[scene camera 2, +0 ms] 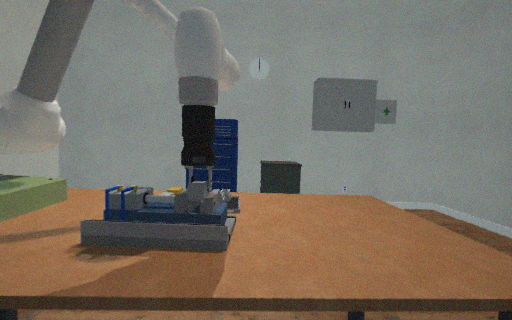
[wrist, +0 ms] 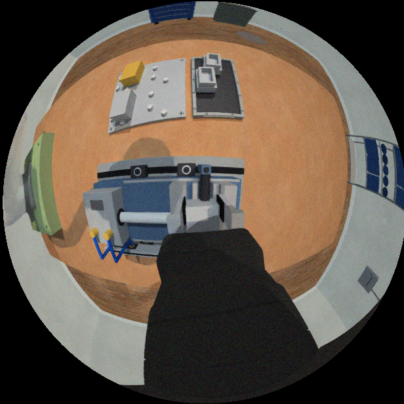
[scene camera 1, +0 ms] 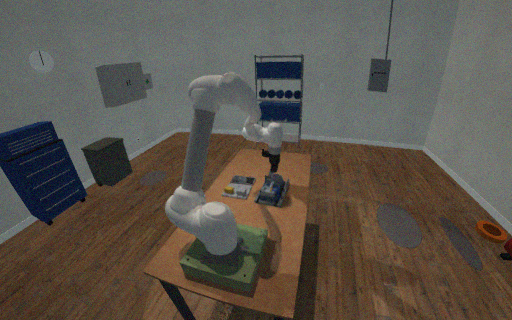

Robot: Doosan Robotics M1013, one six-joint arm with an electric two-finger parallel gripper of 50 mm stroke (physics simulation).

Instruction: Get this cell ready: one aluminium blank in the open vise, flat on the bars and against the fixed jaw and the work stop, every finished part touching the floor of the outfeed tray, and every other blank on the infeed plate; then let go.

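Where they show: gripper, between the fingertips: [scene camera 2: 200,190] [scene camera 1: 270,176]; arm's base, origin of its link: [scene camera 1: 222,250].
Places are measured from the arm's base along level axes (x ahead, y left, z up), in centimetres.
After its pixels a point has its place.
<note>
My gripper [wrist: 201,203] [scene camera 2: 200,179] {x 68.0, y -21.6, z 1.8 cm} points down over the vise [wrist: 145,192] [scene camera 2: 165,216] {x 60.6, y -28.3, z -2.7 cm} [scene camera 1: 272,192] {x 48.3, y -23.3, z 1.7 cm}, shut on a grey aluminium blank [wrist: 201,218] [scene camera 2: 198,188] {x 67.5, y -27.4, z 3.3 cm}. The blank is between the vise jaws, beside the black work stop [wrist: 205,186]; its top stands above the jaws in the second scene view. Its underside and any contact with bars, fixed jaw or stop are hidden. On the infeed plate [wrist: 172,92] are a grey block [wrist: 122,104] and a yellow block [wrist: 132,74] [scene camera 1: 229,190] {x 57.2, y 8.5, z -4.2 cm}. Two pocketed finished parts [wrist: 206,79] [wrist: 213,61] are in the outfeed tray [wrist: 218,115].
Blue hoses [wrist: 102,252] [scene camera 2: 123,204] {x 52.0, y -28.0, z 0.1 cm} rise at the vise's cylinder end. The arm's green base [wrist: 46,185] [scene camera 1: 225,265] {x -8.7, y -3.5, z 0.3 cm} stands on the wooden table [scene camera 1: 285,230] {x 23.2, y -31.8, z -7.9 cm}. The plate and tray lie side by side across the table from the vise.
</note>
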